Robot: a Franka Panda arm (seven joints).
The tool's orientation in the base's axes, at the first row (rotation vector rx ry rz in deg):
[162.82 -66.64 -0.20]
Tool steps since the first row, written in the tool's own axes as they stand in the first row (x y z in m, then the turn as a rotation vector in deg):
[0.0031 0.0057 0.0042 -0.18 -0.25 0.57]
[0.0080 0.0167 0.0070 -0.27 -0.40 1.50]
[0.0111 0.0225 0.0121 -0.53 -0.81 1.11]
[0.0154 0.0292 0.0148 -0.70 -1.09 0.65]
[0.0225 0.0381 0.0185 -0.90 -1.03 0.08]
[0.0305 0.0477 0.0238 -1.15 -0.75 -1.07]
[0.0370 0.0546 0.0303 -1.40 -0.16 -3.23]
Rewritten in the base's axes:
[-0.0019 -0.0065 -0.0037 0.03 0.27 -0.59]
[-0.0062 -0.0179 -0.0057 0.04 0.38 -1.53]
[-0.0082 -0.0246 -0.0103 0.16 0.88 -1.17]
[-0.0099 -0.0325 -0.0124 0.24 1.22 -0.74]
[-0.0112 -0.0440 -0.0154 0.08 1.36 -0.17]
[-0.0123 -0.0568 -0.0198 -0.26 1.41 0.99]
[-0.0127 -0.0667 -0.0257 -0.79 1.30 3.18]

